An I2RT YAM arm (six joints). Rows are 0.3 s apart.
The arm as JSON. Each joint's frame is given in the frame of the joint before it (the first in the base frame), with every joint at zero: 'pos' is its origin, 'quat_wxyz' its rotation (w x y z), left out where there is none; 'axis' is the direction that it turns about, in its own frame. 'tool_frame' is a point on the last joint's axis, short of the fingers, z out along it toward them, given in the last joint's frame.
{
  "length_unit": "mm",
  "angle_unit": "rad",
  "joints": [
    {
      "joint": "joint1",
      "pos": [
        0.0,
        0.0,
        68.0
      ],
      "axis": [
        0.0,
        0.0,
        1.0
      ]
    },
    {
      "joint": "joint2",
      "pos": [
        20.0,
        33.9,
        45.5
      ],
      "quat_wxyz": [
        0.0,
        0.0,
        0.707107,
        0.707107
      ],
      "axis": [
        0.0,
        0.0,
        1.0
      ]
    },
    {
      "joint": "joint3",
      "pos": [
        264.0,
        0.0,
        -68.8
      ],
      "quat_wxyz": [
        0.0,
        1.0,
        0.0,
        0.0
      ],
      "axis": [
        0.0,
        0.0,
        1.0
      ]
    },
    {
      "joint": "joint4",
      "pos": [
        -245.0,
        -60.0,
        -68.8
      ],
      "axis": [
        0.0,
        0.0,
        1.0
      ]
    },
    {
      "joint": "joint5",
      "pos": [
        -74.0,
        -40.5,
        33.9
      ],
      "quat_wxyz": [
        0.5,
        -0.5,
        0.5,
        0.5
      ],
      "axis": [
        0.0,
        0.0,
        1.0
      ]
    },
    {
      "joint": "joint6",
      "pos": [
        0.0,
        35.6,
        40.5
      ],
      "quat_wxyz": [
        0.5,
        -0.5,
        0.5,
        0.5
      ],
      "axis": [
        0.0,
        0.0,
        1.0
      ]
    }
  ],
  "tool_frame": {
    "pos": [
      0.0,
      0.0,
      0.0
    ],
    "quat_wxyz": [
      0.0,
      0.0,
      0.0,
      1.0
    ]
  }
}
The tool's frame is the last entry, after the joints.
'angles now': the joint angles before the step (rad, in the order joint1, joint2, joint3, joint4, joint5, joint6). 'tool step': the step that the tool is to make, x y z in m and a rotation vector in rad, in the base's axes. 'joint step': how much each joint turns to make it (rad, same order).
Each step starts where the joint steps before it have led.
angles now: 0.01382, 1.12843, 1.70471, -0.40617, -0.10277, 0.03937
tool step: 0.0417, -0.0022, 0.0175, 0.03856, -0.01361, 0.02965
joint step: -0.01833, 0.16972, 0.16838, 0.02087, -0.04032, 0.04681
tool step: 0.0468, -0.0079, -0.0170, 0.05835, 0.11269, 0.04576
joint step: -0.03731, 0.12758, 0.05563, -0.03002, -0.07451, 0.06772
